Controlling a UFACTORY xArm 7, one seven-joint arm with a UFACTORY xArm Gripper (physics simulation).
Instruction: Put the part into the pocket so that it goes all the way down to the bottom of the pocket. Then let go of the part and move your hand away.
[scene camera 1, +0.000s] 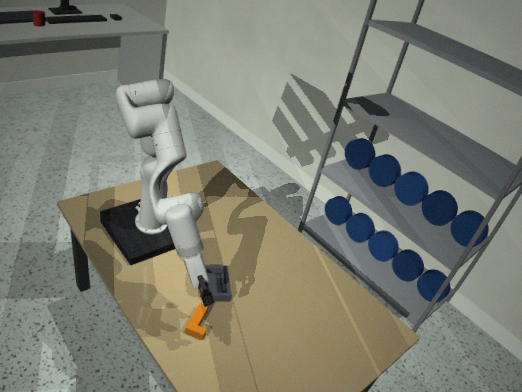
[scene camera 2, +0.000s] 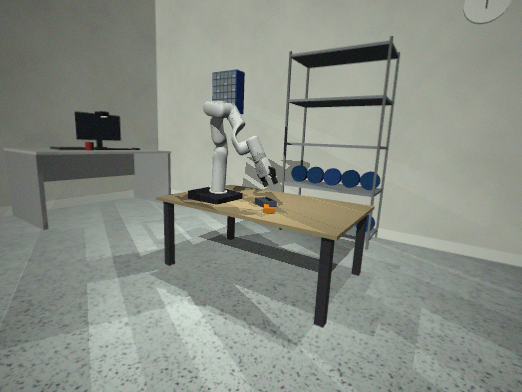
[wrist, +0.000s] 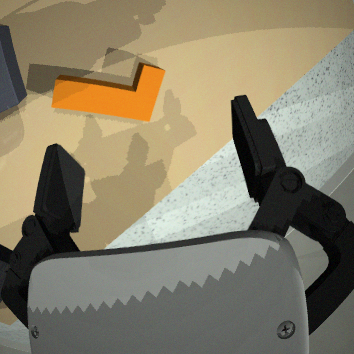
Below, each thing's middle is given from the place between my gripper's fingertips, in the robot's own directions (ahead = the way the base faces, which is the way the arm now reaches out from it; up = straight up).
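Scene:
There's a grey block with pocket (scene camera 1: 219, 285) that sits 160 mm to the left of my hand, 90 mm behind it and 140 mm below it. The orange L-shaped part (wrist: 70, 92) is 10 mm behind my hand and 150 mm below it.

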